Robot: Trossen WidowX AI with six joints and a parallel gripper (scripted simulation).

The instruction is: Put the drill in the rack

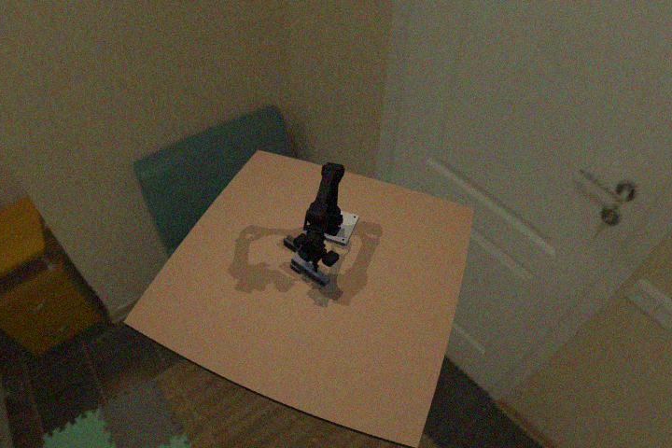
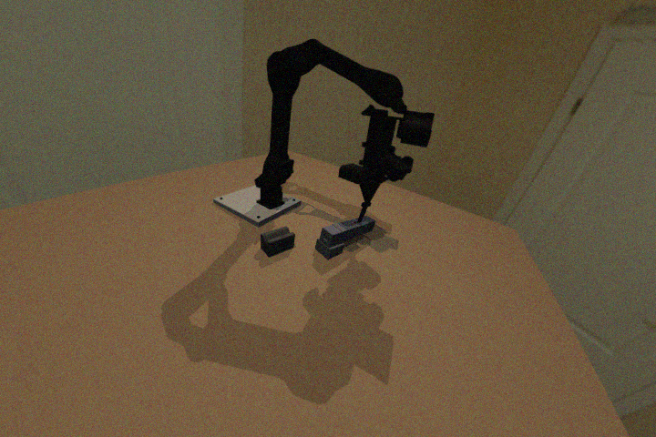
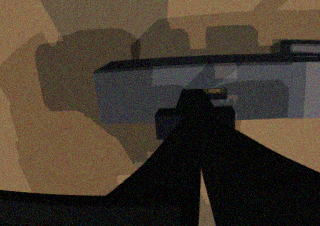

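My gripper tip is 3 cm above the small dark key. The rest, counted from my gripper tip: dark block: 13 cm behind, 18 cm to the right, 10 cm below; then drill: 2 cm behind, 6 cm to the right, 7 cm below.
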